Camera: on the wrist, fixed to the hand. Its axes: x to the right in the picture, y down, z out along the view.
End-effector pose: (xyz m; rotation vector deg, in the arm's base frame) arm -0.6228 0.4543 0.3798 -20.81 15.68 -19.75
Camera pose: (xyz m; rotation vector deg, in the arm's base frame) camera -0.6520 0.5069 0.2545 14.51 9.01 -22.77
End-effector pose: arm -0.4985 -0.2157 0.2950 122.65 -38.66 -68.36
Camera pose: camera -0.4282 -0.2355 0.4133 150.32 -67.63 -60.94
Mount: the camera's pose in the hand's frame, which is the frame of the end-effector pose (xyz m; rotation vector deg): -0.0213 0.0869 -0.1064 35.78 0.04 0.81
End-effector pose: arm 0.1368 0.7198 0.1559 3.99 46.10 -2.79
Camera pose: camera 0.0517 0.8154 0.1015 38.10 43.86 -16.37
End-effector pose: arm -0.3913 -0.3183 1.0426 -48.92 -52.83 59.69
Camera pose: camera -0.3266 -0.3293 0.9201 -19.32 -30.61 71.38
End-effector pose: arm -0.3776 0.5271 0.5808 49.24 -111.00 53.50
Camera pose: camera -0.4004 0.6642 0.5800 67.96 -95.17 90.82
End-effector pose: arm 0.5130 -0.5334 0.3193 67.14 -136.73 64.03
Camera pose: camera 0.4501 -0.4103 0.3339 -74.89 119.52 -111.11
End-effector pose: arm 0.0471 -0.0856 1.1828 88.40 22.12 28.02
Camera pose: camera -0.0322 -0.0095 1.2679 123.06 32.25 22.74
